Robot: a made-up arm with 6 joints.
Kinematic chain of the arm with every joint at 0, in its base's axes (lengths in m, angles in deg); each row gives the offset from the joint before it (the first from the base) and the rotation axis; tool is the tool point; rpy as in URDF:
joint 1: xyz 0 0 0.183 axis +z
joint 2: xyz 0 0 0 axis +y
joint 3: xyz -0.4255 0 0.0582 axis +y
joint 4: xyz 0.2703 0 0.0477 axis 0.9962 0 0.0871
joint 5: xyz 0 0 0 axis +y
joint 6: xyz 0.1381 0 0.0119 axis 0.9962 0 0.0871
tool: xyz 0 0 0 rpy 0 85 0
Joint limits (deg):
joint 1: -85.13..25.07
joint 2: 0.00..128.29
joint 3: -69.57..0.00
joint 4: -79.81..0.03
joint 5: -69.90..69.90
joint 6: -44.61..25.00
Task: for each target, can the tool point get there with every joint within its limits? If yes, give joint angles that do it. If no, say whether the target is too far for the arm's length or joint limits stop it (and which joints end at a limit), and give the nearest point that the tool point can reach.
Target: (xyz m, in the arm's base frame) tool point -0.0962 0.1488 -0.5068
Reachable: no: joint limits stop it (at a limit: joint 1, joint 2) | nearest point 0.1484 0.1035 0.0928 | short by 0.649 m
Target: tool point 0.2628 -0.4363 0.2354
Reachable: yes | joints -64.03 116.28 -54.07 -51.43 -24.70 -33.75
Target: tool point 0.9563 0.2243 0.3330
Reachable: no: too far | nearest point 0.6115 0.1434 0.2910 | short by 0.357 m
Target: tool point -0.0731 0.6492 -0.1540
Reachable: no: joint limits stop it (at a limit: joint 1, joint 2, joint 4) | nearest point 0.1813 0.2147 0.1386 | short by 0.582 m
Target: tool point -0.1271 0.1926 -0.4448
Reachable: no: joint limits stop it (at a limit: joint 1, joint 2) | nearest point 0.1344 0.1096 0.0997 | short by 0.610 m
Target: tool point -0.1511 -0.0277 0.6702
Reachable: yes | joints -6.22 15.55 -63.15 -57.71 21.91 -6.91
